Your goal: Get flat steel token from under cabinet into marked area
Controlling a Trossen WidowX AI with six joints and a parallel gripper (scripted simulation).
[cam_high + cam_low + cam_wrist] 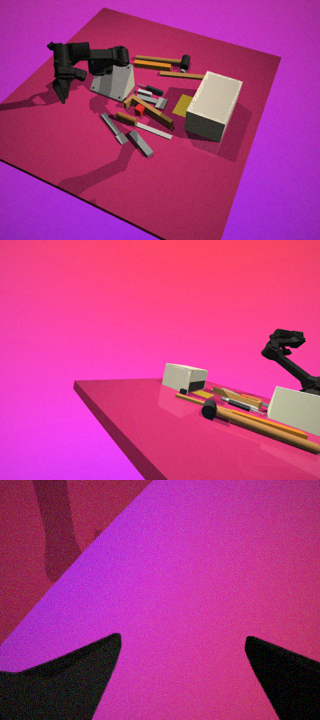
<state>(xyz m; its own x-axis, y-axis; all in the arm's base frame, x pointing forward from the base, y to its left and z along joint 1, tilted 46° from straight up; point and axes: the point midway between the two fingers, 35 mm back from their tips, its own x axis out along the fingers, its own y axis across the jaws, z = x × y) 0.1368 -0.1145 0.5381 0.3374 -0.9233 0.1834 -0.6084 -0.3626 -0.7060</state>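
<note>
The orange bar lies 7 cm ahead of my gripper tip, 70 cm to the left of it and 39 cm below it. The rest, counted from my gripper tip: red cube: 13 cm ahead, 34 cm to the left, 39 cm below; dark screwdriver: 11 cm ahead, 52 cm to the left, 40 cm below; grey token: 53 cm ahead, 52 cm to the left, 41 cm below.
</note>
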